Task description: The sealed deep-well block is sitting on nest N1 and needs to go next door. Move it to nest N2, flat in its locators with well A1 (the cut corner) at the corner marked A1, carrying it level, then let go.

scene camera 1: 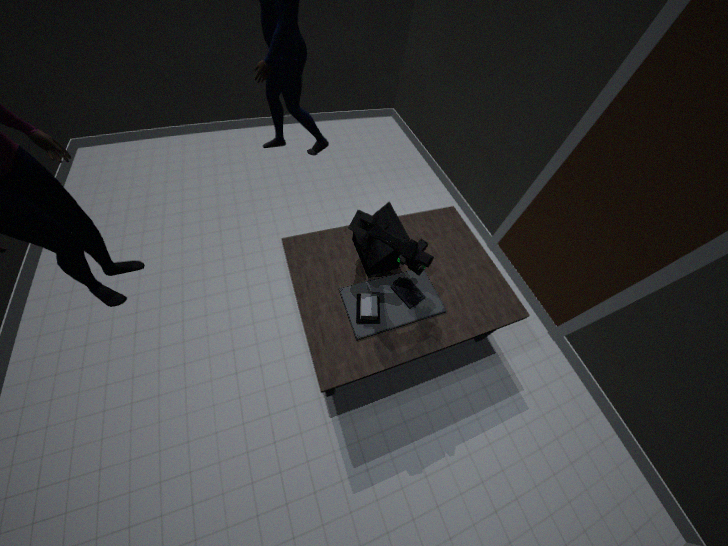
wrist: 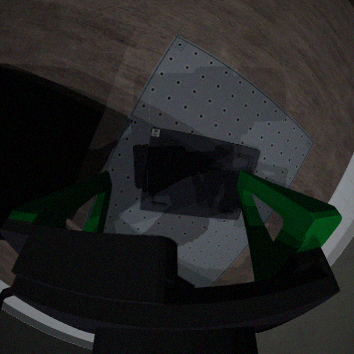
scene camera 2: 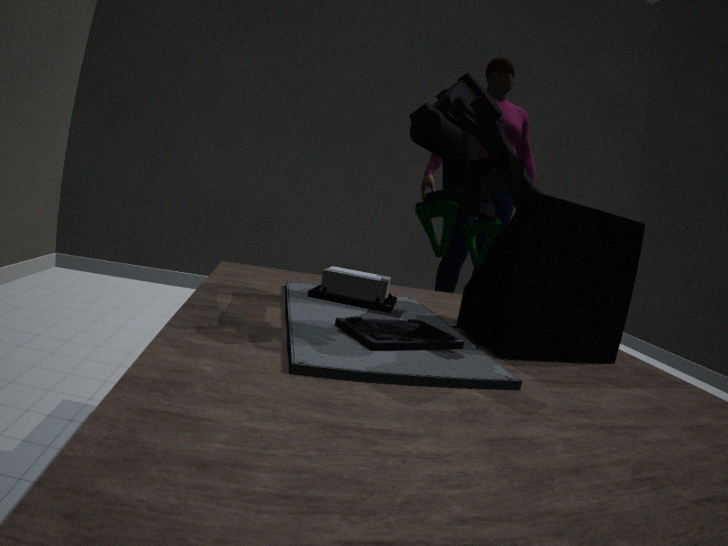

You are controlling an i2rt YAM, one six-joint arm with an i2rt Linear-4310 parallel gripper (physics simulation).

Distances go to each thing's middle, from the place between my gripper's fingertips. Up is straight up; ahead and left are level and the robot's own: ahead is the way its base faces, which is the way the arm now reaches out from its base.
Labels:
Right now my hand is 70 mm short of the deep-well block [scene camera 2: 346, 282], 280 mm to the left of it and 100 mm above it.

